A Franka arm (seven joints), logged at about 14 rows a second.
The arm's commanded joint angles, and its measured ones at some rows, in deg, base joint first. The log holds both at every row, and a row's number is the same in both.
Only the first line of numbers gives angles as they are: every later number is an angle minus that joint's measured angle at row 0.
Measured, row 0: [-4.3, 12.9, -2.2, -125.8, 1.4, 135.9, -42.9]
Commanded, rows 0 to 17: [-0.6, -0.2, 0.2, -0.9, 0.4, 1.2, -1.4]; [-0.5, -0.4, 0.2, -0.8, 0.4, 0.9, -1.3]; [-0.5, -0.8, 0.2, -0.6, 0.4, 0.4, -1.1]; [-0.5, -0.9, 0.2, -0.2, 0.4, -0.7, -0.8]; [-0.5, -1.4, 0.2, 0.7, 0.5, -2.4, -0.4]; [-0.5, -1.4, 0.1, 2.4, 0.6, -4.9, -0.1]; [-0.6, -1.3, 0.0, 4.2, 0.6, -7.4, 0.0]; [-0.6, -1.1, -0.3, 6.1, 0.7, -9.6, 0.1]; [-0.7, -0.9, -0.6, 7.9, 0.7, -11.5, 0.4]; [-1.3, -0.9, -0.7, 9.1, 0.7, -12.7, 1.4]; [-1.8, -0.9, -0.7, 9.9, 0.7, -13.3, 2.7]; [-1.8, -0.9, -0.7, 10.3, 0.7, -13.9, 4.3]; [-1.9, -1.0, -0.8, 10.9, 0.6, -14.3, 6.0]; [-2.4, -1.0, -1.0, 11.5, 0.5, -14.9, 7.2]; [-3.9, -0.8, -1.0, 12.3, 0.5, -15.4, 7.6]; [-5.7, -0.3, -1.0, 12.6, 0.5, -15.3, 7.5]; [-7.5, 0.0, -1.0, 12.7, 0.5, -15.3, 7.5]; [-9.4, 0.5, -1.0, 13.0, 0.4, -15.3, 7.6]
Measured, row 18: [-5.6, -0.4, -1.4, 11.4, 0.1, -14.0, 7.2]
